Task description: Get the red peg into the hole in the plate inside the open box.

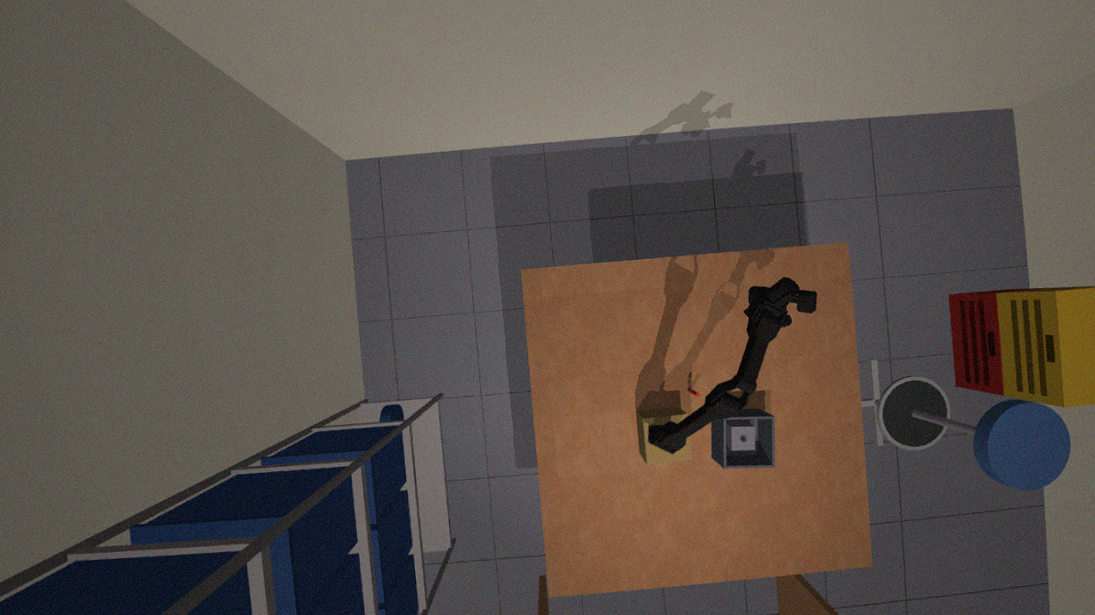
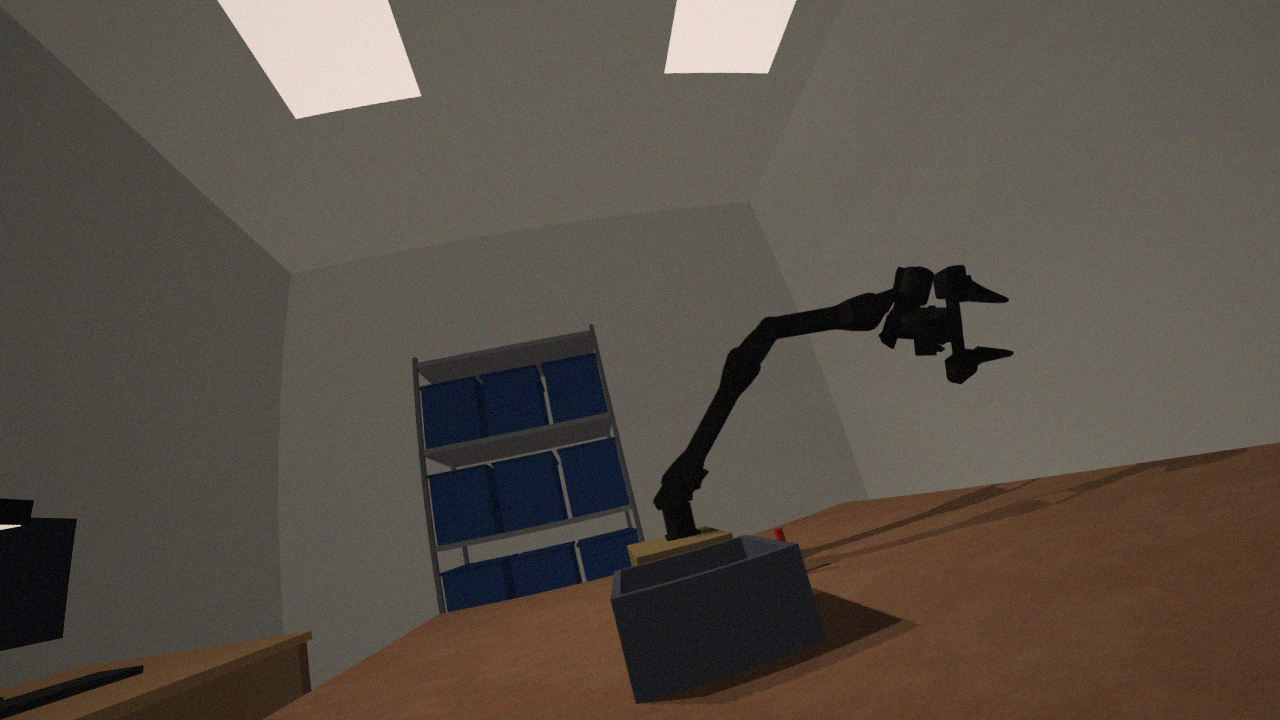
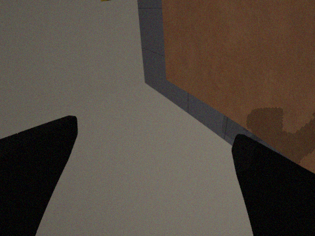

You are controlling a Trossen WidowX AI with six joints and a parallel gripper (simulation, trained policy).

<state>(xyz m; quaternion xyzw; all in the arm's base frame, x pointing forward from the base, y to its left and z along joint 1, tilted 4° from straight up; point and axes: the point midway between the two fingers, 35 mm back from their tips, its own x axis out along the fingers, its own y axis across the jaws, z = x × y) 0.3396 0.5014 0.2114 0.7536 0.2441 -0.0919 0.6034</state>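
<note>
Now: the red peg 370 mm to the right of my gripper tip, 230 mm behind it and 220 mm below it. Round my gripper tip: dark grey box (540 mm to the right, 230 mm below, 40 mm behind).
</note>
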